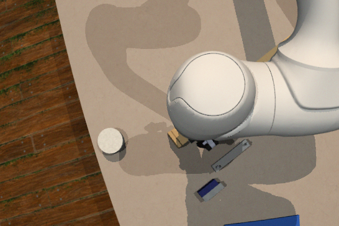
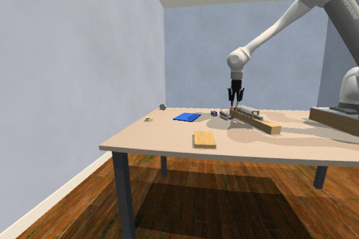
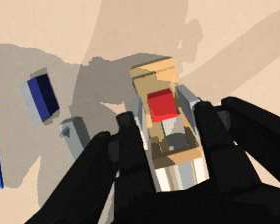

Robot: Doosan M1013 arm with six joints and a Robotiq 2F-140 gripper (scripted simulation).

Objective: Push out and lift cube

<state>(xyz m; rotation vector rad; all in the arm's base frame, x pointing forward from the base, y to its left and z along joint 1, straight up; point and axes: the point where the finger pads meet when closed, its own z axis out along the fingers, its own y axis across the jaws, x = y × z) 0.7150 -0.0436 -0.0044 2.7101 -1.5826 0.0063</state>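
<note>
My hand is 3 cm above the red cube. From my hand the other things lie so: white disc (19 cm to the right, 7 cm below); blue-and-grey block (16 cm ahead, 7 cm below, 4 cm to the left); channel (12 cm to the left, 7 cm behind, 3 cm below).
</note>
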